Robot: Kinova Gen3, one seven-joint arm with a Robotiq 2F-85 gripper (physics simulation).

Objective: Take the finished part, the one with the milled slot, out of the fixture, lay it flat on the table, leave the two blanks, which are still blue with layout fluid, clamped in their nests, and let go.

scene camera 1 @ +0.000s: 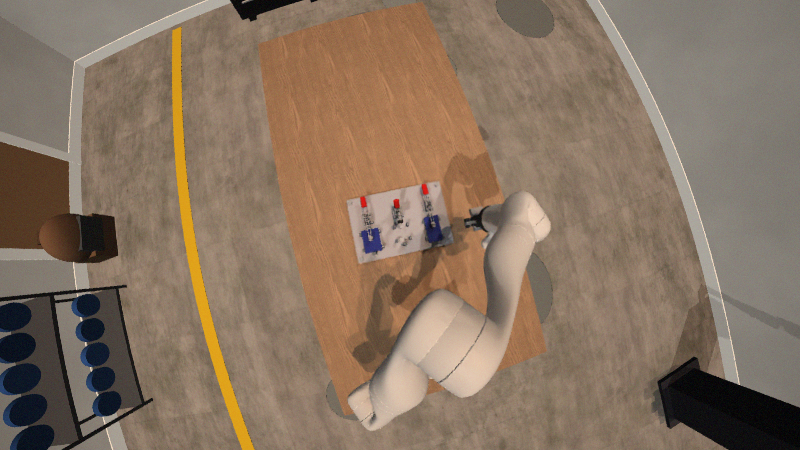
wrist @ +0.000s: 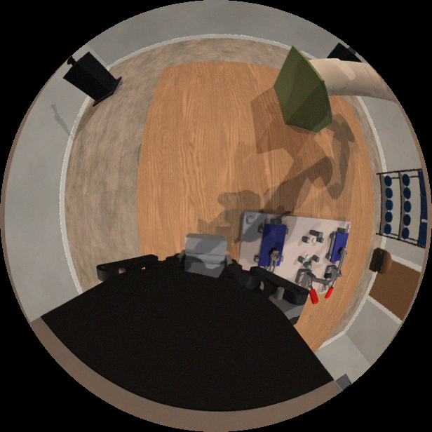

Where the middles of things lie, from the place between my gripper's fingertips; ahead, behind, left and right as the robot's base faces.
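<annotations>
Finished part (wrist: pixel 204 253): 20 mm above my hand. Fixture plate (scene camera 1: pixel 410 198): 130 mm below my hand, 90 mm ahead of it, 230 mm to the left of it. Going by their middles, the finished part is the nearest to my hand of the things named here.
</annotations>
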